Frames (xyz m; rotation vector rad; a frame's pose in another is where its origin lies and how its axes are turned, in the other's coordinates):
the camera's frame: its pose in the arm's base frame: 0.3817 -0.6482 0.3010 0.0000 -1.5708 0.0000
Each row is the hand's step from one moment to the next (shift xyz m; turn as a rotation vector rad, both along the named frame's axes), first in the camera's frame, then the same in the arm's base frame.
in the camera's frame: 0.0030 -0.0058 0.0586 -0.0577 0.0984 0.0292
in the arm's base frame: -0.0586 -0.0058 0.0030 -0.0292 0.0984 -0.0577
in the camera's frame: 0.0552 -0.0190 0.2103 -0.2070 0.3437 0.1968
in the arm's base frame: -0.2103 -0.0190 0.0552 -0.1968 0.3437 -0.2070
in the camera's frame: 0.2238 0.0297 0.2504 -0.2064 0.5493 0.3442
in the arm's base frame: -0.2504 0.0297 0.2238 -0.3442 0.5493 -0.2064
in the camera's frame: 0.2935 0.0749 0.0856 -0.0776 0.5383 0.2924
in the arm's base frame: -0.0856 0.0749 0.2935 -0.2924 0.5383 -0.0776
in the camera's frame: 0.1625 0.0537 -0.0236 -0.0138 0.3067 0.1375
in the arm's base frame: 0.0236 0.0537 0.1625 -0.1375 0.3067 -0.0138
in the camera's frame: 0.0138 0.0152 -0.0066 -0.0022 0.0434 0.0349
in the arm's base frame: 0.0066 0.0152 0.0138 -0.0349 0.0434 -0.0022
